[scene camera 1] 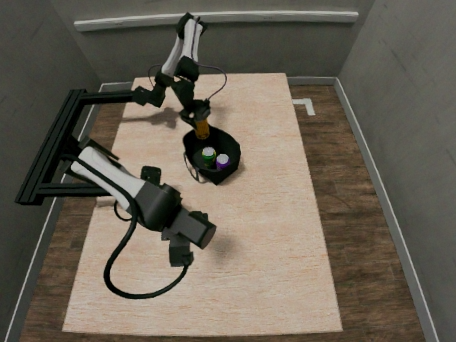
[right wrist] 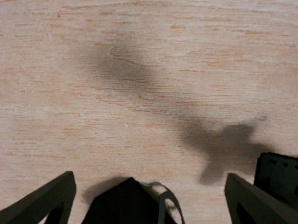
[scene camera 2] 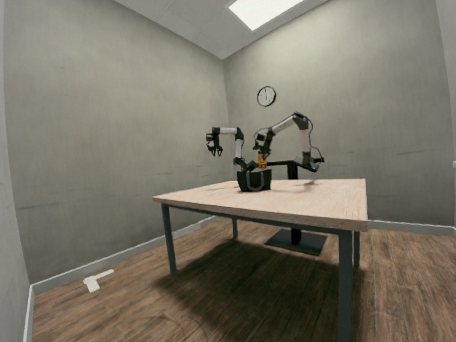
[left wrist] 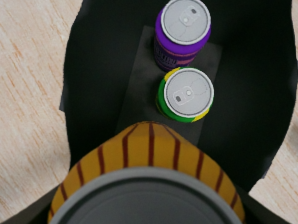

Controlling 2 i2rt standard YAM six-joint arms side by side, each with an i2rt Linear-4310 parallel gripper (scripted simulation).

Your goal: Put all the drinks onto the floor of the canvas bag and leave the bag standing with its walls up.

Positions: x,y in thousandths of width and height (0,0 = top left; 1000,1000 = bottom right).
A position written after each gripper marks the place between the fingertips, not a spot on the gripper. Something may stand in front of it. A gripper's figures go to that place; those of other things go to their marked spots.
Labels:
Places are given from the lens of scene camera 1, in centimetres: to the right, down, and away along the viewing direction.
right gripper (scene camera 1: 418,680): -11, 19, 60
black canvas bag (scene camera 1: 495,420): -1, -14, 106

